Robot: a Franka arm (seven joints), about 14 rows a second.
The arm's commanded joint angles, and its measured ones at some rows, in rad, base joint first. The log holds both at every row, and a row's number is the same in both.
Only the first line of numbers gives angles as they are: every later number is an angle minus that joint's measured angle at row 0.
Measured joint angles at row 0: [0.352, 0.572, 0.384, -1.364, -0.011, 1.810, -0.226]
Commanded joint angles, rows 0 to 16: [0.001, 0.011, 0.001, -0.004, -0.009, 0.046, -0.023]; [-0.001, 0.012, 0.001, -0.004, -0.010, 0.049, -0.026]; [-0.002, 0.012, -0.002, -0.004, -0.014, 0.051, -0.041]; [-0.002, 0.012, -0.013, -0.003, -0.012, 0.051, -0.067]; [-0.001, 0.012, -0.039, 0.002, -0.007, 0.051, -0.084]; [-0.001, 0.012, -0.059, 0.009, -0.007, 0.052, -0.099]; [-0.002, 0.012, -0.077, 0.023, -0.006, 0.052, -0.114]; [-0.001, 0.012, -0.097, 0.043, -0.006, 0.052, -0.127]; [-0.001, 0.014, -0.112, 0.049, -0.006, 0.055, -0.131]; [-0.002, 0.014, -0.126, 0.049, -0.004, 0.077, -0.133]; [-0.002, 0.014, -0.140, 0.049, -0.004, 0.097, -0.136]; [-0.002, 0.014, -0.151, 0.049, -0.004, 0.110, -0.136]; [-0.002, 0.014, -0.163, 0.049, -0.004, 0.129, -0.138]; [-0.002, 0.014, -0.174, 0.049, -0.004, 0.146, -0.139]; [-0.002, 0.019, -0.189, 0.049, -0.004, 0.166, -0.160]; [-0.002, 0.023, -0.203, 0.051, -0.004, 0.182, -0.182]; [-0.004, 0.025, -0.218, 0.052, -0.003, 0.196, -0.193]
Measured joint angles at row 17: [-0.007, 0.014, -0.185, 0.039, 0.000, 0.163, -0.147]
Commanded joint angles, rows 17 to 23: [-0.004, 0.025, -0.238, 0.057, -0.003, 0.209, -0.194]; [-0.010, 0.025, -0.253, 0.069, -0.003, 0.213, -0.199]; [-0.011, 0.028, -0.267, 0.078, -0.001, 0.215, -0.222]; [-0.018, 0.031, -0.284, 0.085, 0.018, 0.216, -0.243]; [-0.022, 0.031, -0.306, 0.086, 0.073, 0.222, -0.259]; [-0.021, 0.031, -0.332, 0.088, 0.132, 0.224, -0.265]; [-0.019, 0.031, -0.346, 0.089, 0.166, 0.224, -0.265]
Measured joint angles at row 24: [-0.013, 0.026, -0.303, 0.052, 0.101, 0.236, -0.221]
